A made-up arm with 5 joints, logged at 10 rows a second.
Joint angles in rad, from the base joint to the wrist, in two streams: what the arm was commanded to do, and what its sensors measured. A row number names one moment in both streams.
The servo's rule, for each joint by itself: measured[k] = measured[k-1] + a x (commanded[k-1-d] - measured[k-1]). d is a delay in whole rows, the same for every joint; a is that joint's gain. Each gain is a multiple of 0.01, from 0.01 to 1. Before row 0 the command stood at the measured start. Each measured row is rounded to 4 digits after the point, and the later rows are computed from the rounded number. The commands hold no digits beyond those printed.
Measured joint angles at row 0:
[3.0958 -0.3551 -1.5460 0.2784 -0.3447]
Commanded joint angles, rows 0 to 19:
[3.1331 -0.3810 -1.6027 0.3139 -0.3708]
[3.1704 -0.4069 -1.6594 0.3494 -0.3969]
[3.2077 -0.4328 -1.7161 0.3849 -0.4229]
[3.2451 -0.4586 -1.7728 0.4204 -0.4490]
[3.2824 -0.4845 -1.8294 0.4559 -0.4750]
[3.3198 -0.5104 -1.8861 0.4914 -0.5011]
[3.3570 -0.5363 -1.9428 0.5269 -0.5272]
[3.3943 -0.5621 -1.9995 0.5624 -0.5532]
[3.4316 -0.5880 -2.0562 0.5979 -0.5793]
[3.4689 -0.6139 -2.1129 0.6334 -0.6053]
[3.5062 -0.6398 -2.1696 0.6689 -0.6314]
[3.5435 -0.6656 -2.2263 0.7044 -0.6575]
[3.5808 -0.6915 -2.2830 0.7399 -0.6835]
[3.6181 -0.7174 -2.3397 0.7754 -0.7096]
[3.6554 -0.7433 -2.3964 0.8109 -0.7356]
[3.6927 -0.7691 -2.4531 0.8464 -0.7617]
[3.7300 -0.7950 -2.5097 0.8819 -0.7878]
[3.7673 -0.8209 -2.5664 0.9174 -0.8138]
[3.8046 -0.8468 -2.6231 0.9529 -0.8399]
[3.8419 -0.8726 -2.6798 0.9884 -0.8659]
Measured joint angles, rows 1 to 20:
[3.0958 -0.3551 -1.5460 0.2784 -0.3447]
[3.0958 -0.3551 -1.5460 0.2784 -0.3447]
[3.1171 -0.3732 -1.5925 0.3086 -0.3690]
[3.1475 -0.3968 -1.6474 0.3433 -0.3949]
[3.1818 -0.4220 -1.7037 0.3787 -0.4209]
[3.2179 -0.4476 -1.7604 0.4141 -0.4470]
[3.2547 -0.4734 -1.8170 0.4496 -0.4730]
[3.2918 -0.4993 -1.8737 0.4851 -0.4991]
[3.3290 -0.5252 -1.9304 0.5206 -0.5252]
[3.3662 -0.5510 -1.9871 0.5561 -0.5512]
[3.4035 -0.5769 -2.0438 0.5916 -0.5773]
[3.4408 -0.6028 -2.1005 0.6271 -0.6033]
[3.4781 -0.6287 -2.1572 0.6626 -0.6294]
[3.5154 -0.6545 -2.2139 0.6981 -0.6555]
[3.5527 -0.6804 -2.2706 0.7336 -0.6815]
[3.5900 -0.7063 -2.3273 0.7691 -0.7076]
[3.6273 -0.7322 -2.3840 0.8046 -0.7336]
[3.6646 -0.7580 -2.4407 0.8401 -0.7597]
[3.7019 -0.7839 -2.4973 0.8756 -0.7858]
[3.7392 -0.8098 -2.5540 0.9111 -0.8118]
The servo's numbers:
d 2
a 0.57 0.70 0.82 0.85 0.93

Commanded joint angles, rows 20 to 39:
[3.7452 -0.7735 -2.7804 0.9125 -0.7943]
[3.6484 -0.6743 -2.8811 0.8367 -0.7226]
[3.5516 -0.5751 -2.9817 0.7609 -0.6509]
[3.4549 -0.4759 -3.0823 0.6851 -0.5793]
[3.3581 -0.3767 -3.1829 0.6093 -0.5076]
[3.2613 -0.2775 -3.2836 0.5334 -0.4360]
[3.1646 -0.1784 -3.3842 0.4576 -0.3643]
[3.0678 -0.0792 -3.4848 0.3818 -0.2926]
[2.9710 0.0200 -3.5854 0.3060 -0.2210]
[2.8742 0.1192 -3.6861 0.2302 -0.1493]
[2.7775 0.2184 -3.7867 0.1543 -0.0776]
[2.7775 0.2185 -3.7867 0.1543 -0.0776]
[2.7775 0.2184 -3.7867 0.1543 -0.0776]
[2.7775 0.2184 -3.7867 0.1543 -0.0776]
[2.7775 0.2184 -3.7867 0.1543 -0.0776]
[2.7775 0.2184 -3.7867 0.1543 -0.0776]
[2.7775 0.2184 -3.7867 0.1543 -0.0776]
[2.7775 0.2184 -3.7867 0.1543 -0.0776]
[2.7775 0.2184 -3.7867 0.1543 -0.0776]
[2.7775 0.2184 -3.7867 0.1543 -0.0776]
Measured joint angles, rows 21 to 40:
[3.7765 -0.8357 -2.6107 0.9466 -0.8379]
[3.8138 -0.8615 -2.6674 0.9821 -0.8639]
[3.7747 -0.7999 -2.7601 0.9229 -0.7992]
[3.7027 -0.7120 -2.8593 0.8496 -0.7280]
[3.6166 -0.6162 -2.9597 0.7742 -0.6563]
[3.5244 -0.5180 -3.0602 0.6985 -0.5847]
[3.4296 -0.4191 -3.1608 0.6227 -0.5130]
[3.3337 -0.3200 -3.2615 0.5468 -0.4414]
[3.2373 -0.2209 -3.3621 0.4710 -0.3697]
[3.1407 -0.1217 -3.4627 0.3952 -0.2980]
[3.0440 -0.0225 -3.5633 0.3194 -0.2264]
[2.9472 0.0767 -3.6640 0.2436 -0.1547]
[2.8505 0.1759 -3.7646 0.1677 -0.0830]
[2.8089 0.2057 -3.7827 0.1563 -0.0780]
[2.7910 0.2146 -3.7860 0.1546 -0.0776]
[2.7833 0.2173 -3.7866 0.1543 -0.0776]
[2.7800 0.2181 -3.7867 0.1543 -0.0776]
[2.7786 0.2183 -3.7867 0.1543 -0.0776]
[2.7780 0.2184 -3.7867 0.1543 -0.0776]
[2.7777 0.2184 -3.7867 0.1543 -0.0776]

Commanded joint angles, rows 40 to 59:
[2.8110 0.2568 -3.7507 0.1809 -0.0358]
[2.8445 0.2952 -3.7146 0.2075 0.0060]
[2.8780 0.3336 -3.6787 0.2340 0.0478]
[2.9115 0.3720 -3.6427 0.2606 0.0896]
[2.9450 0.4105 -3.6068 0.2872 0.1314]
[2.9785 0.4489 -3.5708 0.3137 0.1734]
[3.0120 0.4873 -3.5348 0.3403 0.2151]
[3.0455 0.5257 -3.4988 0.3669 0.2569]
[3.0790 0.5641 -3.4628 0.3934 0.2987]
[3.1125 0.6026 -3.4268 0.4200 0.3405]
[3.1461 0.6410 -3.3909 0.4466 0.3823]
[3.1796 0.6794 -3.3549 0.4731 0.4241]
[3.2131 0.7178 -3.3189 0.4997 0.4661]
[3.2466 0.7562 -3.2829 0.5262 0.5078]
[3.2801 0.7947 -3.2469 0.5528 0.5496]
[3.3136 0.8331 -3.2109 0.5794 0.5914]
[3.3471 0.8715 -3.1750 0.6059 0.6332]
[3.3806 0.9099 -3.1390 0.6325 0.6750]
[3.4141 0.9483 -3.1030 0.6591 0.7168]
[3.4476 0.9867 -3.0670 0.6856 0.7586]
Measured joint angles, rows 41 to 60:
[2.7776 0.2184 -3.7867 0.1543 -0.0776]
[2.7775 0.2184 -3.7867 0.1543 -0.0776]
[2.7966 0.2453 -3.7572 0.1769 -0.0387]
[2.8239 0.2802 -3.7223 0.2029 0.0029]
[2.8547 0.3176 -3.6865 0.2293 0.0447]
[2.8871 0.3557 -3.6506 0.2559 0.0865]
[2.9201 0.3941 -3.6147 0.2825 0.1283]
[2.9534 0.4325 -3.5787 0.3090 0.1702]
[2.9868 0.4709 -3.5427 0.3356 0.2120]
[3.0203 0.5093 -3.5067 0.3622 0.2538]
[3.0538 0.5477 -3.4707 0.3887 0.2956]
[3.0873 0.5861 -3.4347 0.4153 0.3374]
[3.1208 0.6245 -3.3988 0.4419 0.3792]
[3.1543 0.6629 -3.3628 0.4684 0.4210]
[3.1878 0.7013 -3.3268 0.4950 0.4629]
[3.2213 0.7397 -3.2908 0.5215 0.5047]
[3.2548 0.7782 -3.2548 0.5481 0.5465]
[3.2883 0.8166 -3.2188 0.5747 0.5883]
[3.3218 0.8550 -3.1829 0.6012 0.6301]
[3.3553 0.8934 -3.1469 0.6278 0.6719]

